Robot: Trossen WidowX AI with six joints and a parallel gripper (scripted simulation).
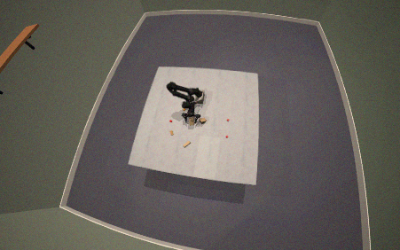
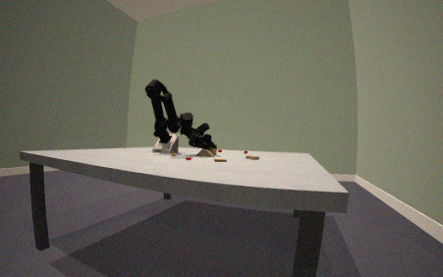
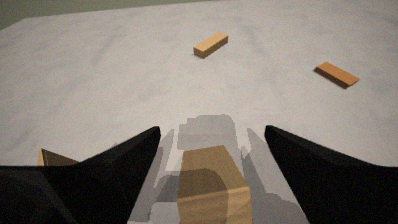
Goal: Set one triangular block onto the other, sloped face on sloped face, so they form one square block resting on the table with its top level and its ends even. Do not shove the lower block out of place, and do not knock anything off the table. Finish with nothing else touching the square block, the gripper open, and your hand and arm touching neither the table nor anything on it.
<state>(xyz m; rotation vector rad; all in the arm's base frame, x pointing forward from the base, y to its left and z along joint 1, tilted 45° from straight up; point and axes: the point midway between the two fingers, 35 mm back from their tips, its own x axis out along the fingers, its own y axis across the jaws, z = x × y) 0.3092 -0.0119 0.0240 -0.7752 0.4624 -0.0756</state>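
Right now my gripper tip is 16 cm past the orange piece, 12 cm to the left of it and 4 cm above it.
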